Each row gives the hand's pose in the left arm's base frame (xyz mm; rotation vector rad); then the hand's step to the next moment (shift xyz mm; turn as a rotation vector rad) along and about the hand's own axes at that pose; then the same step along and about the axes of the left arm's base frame.
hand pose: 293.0 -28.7 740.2 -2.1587 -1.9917 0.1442
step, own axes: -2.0 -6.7 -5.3 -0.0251 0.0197 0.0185
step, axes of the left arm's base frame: -5.6 -1.9 6.5 0.0132 -0.0249 -0.0238
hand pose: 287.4 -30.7 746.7 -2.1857 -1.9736 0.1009
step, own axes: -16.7 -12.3 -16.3 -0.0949 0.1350 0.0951
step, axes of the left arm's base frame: -10.9 -17.0 17.0 0.1045 -0.0972 -0.1262
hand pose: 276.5 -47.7 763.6 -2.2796 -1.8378 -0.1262
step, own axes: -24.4 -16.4 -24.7 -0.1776 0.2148 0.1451
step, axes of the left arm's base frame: -19.7 -25.4 21.0 0.1609 -0.1814 -0.1999
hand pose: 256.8 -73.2 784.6 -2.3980 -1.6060 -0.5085
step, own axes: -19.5 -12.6 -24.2 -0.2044 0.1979 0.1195
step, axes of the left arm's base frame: -22.4 -20.4 14.3 0.1317 -0.2069 -0.1873
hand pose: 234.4 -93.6 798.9 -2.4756 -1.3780 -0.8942
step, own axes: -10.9 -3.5 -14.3 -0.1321 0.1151 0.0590
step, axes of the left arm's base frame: -13.1 -11.8 4.8 0.0670 -0.1342 -0.1081
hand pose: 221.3 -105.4 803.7 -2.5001 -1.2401 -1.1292
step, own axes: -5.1 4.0 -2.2 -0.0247 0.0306 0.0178
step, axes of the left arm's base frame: -0.3 -6.8 -1.1 0.0230 -0.0282 -0.0232
